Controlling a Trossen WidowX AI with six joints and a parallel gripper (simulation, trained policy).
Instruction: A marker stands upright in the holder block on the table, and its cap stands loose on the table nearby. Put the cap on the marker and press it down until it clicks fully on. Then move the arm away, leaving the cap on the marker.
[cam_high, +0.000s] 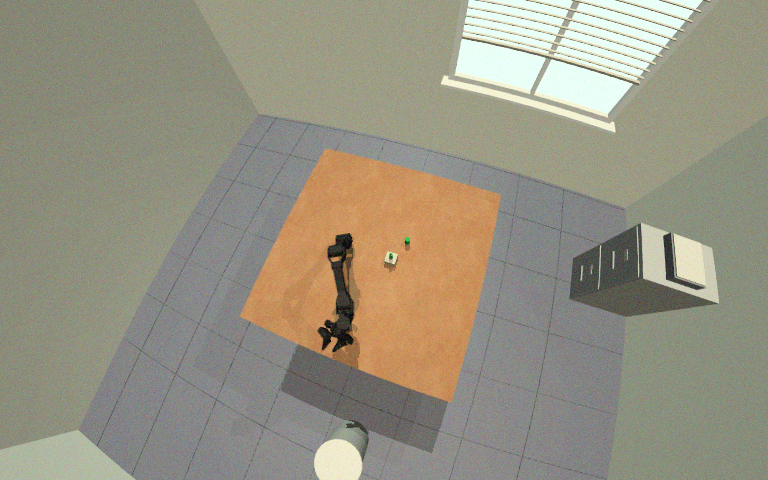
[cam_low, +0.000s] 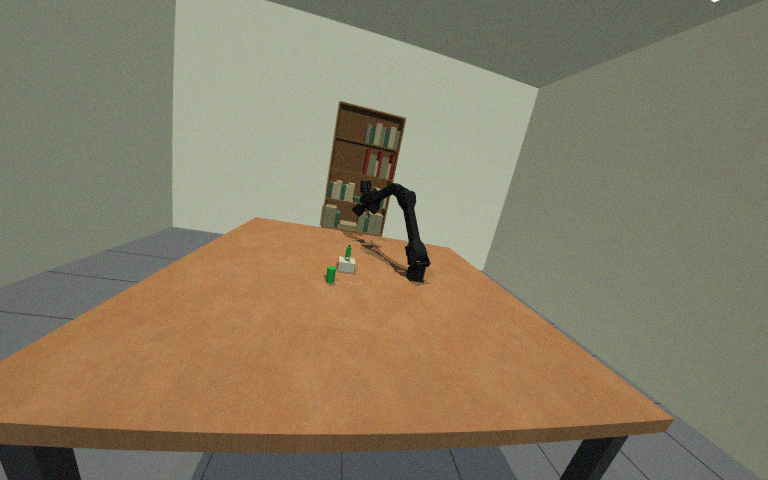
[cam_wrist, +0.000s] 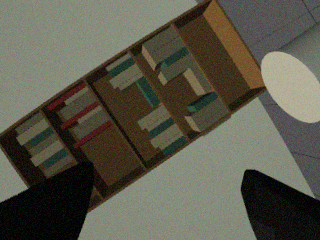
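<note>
The green cap is 17 cm ahead of my gripper tip, 72 cm to the left of it and 18 cm below it. The rest, counted from my gripper tip: white holder block: 11 cm ahead, 58 cm to the left, 19 cm below.
</note>
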